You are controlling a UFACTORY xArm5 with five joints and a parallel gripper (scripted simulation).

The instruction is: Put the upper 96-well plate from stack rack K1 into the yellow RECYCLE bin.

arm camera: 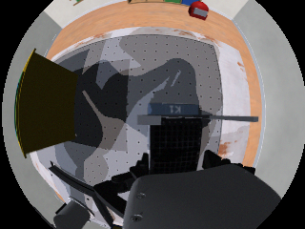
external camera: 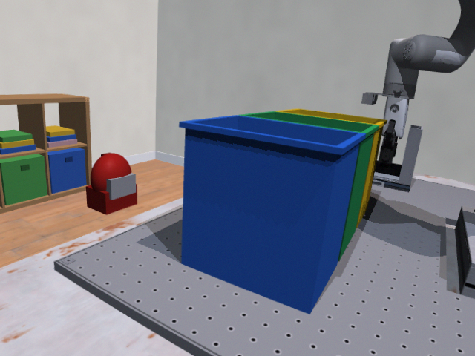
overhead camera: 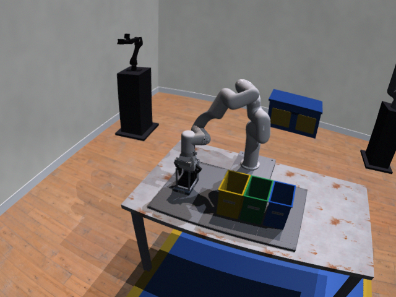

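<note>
My gripper is now 3 cm above the dark 96-well plate. From my hand the other things lie so: rack post (5 cm to the left, 5 cm behind, 2 cm above); pale plate (5 cm below); yellow bin (30 cm to the left, 10 cm ahead, 2 cm above).
</note>
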